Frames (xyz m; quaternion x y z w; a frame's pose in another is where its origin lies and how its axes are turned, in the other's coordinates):
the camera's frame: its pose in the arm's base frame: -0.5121 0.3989 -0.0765 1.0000 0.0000 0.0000 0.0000
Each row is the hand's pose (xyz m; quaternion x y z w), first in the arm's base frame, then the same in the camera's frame.
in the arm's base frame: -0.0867 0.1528 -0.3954 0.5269 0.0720 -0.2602 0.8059
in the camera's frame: 0.4254 0.2461 0.3189 -0.8059 -0.2602 -0.0720 0.5269
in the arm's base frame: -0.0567 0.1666 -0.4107 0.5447 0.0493 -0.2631 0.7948
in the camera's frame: 0.4554 0.2323 0.3342 -0.7948 -0.2631 -0.0493 0.5447
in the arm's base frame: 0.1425 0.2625 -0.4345 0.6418 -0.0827 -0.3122 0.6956
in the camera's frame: 0.6546 0.1364 0.3580 -0.6956 -0.3122 0.0827 0.6418
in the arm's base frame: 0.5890 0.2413 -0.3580 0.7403 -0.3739 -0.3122 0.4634
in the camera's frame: 1.1011 0.1576 0.2815 -0.4634 -0.3122 0.3739 0.7403
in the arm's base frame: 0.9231 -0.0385 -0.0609 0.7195 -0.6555 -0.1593 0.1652
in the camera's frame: 1.4352 0.4374 -0.0156 -0.1652 -0.1593 0.6555 0.7195
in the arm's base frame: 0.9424 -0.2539 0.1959 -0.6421 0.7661 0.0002 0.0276
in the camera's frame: 1.4545 0.6528 -0.2724 0.0276 -0.0002 0.7661 0.6421
